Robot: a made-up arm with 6 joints.
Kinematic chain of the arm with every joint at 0, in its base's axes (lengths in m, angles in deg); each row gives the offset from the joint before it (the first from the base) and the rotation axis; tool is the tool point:
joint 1: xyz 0 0 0.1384 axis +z
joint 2: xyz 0 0.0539 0 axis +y
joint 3: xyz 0 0 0.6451 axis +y
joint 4: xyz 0 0 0.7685 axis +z
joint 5: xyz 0 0 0 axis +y
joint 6: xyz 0 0 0.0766 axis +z
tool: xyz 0 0 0
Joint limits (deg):
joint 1: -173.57..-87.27
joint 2: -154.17..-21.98
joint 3: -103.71..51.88
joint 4: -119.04..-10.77
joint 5: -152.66..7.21
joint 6: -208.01..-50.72
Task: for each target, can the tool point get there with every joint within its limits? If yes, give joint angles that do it. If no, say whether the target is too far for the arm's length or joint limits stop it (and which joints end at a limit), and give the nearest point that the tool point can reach.
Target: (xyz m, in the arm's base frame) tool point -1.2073 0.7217 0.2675
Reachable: no: joint limits stop it (at a limit: joint 1, joint 2, joint 3, joint 5) | nearest point 0.0001 0.9281 0.2435 | short by 1.225 m
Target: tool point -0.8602 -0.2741 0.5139
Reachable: no: joint limits stop it (at a limit: joint 1, joint 2, joint 3, joint 4) | nearest point -0.1353 -0.1265 1.3518 | short by 1.118 m
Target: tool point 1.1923 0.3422 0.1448
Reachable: yes | joints -157.97 -58.08 -57.40 -84.76 -93.88 -84.01
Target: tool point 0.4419 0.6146 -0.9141
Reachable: yes | joints -119.88 -114.36 -49.09 -19.42 -64.95 -162.56
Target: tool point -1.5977 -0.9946 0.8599
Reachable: no: too far | nearest point -0.1666 -0.1390 1.3984 | short by 1.752 m
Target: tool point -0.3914 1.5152 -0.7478
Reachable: no: too far | nearest point -0.0172 1.2901 -0.6074 | short by 0.459 m
